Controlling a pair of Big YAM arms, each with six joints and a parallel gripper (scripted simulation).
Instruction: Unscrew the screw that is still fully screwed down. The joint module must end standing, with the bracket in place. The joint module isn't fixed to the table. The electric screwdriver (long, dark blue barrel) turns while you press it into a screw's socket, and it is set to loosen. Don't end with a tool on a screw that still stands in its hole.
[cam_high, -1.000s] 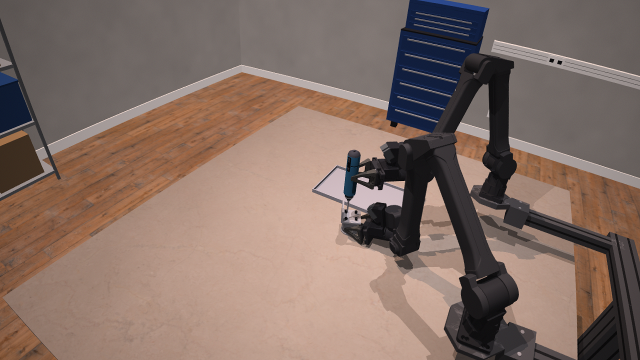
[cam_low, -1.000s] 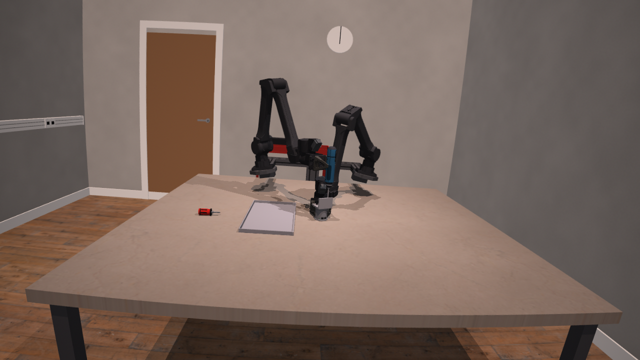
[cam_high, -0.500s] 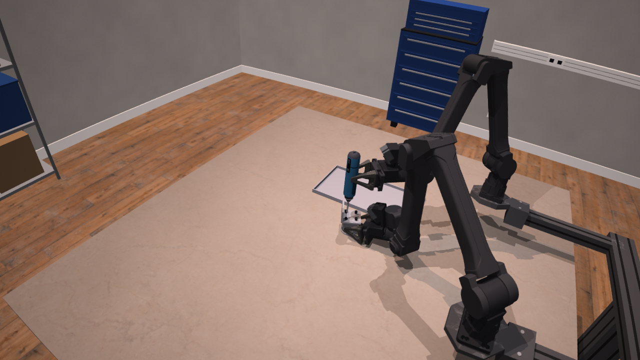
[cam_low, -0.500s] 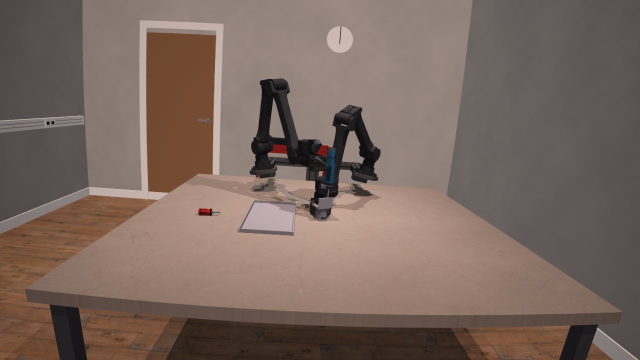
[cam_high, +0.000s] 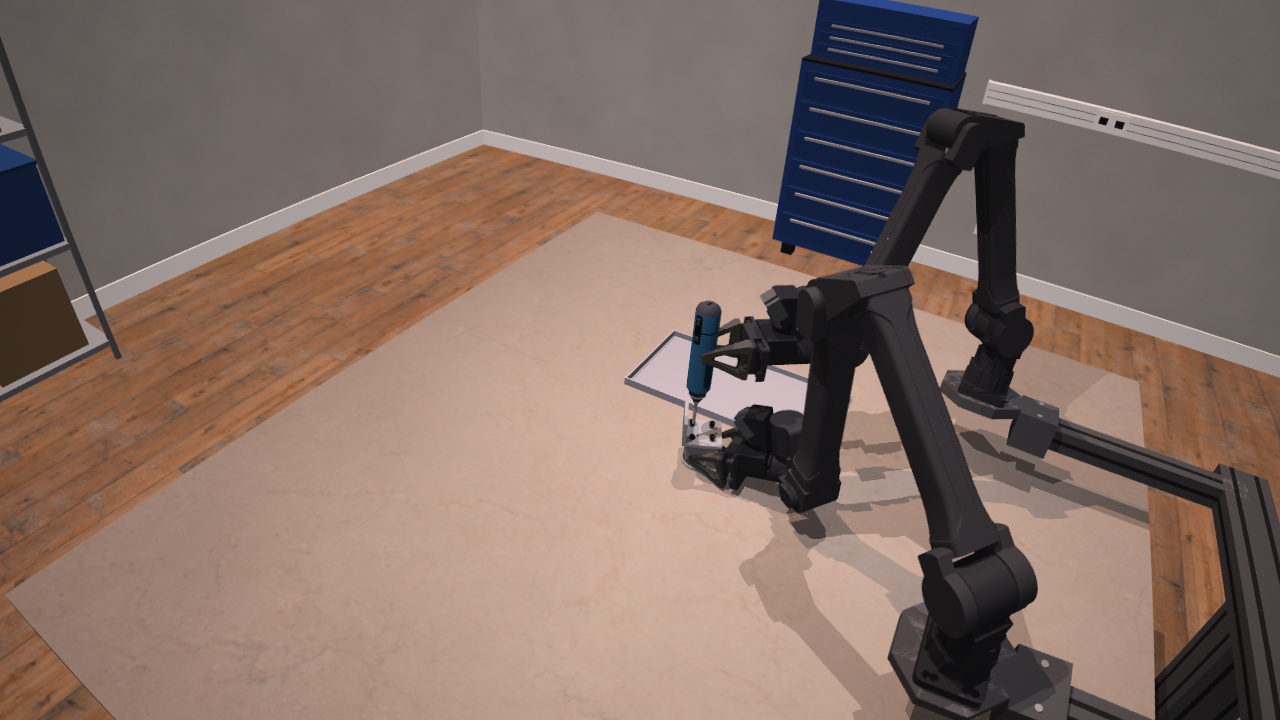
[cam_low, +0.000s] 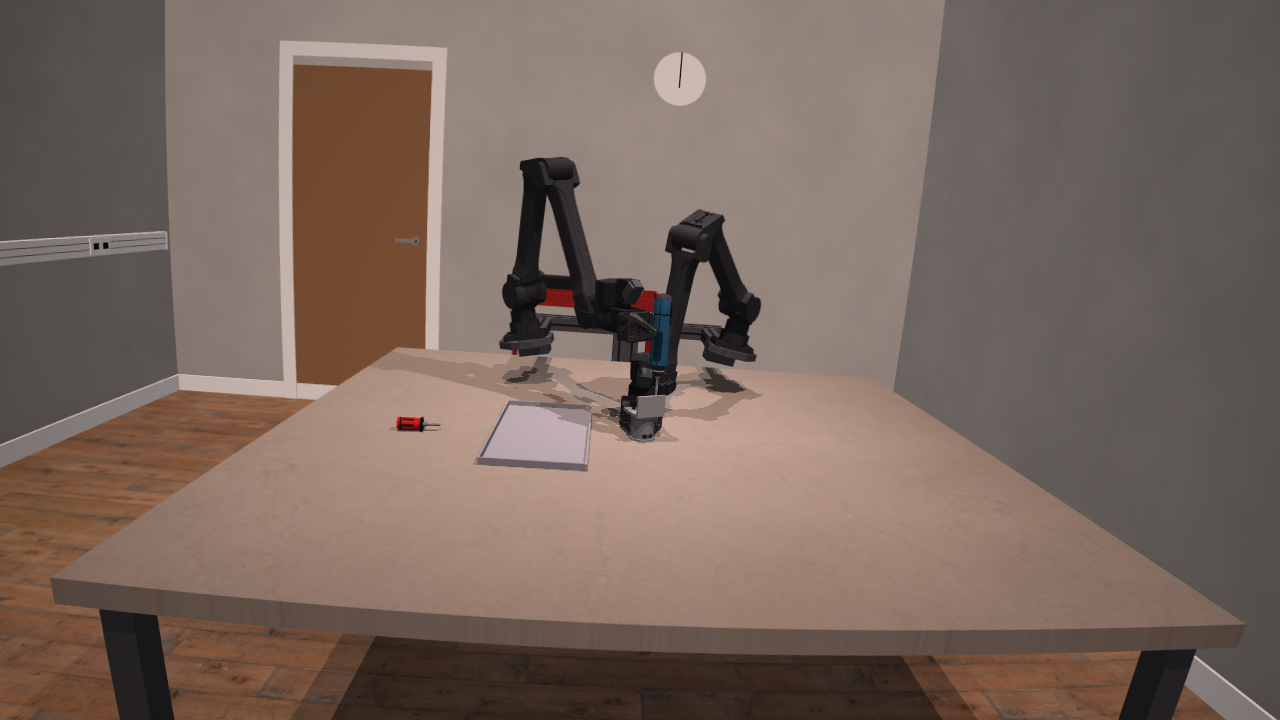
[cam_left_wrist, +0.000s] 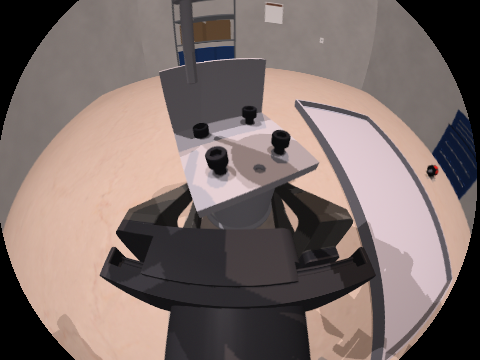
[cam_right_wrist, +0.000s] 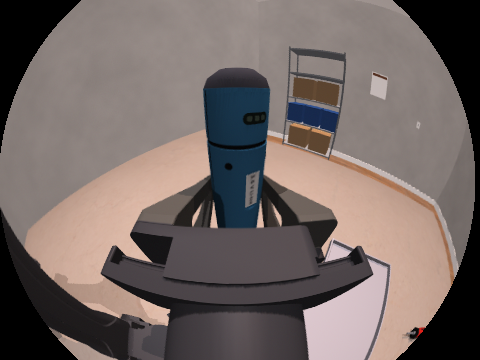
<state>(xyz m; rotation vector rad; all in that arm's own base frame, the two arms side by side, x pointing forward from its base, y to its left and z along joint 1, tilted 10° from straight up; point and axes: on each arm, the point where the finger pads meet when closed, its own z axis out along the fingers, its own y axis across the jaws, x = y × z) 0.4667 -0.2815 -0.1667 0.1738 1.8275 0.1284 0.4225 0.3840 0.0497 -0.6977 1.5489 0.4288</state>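
Right now my left hand is 10 mm below the joint module. The rest, counted from my left hand: flat grey tray (230 mm to the right, 20 mm below); red-handled screwdriver (510 mm to the right, 10 mm below); grey l-shaped bracket (50 mm above).
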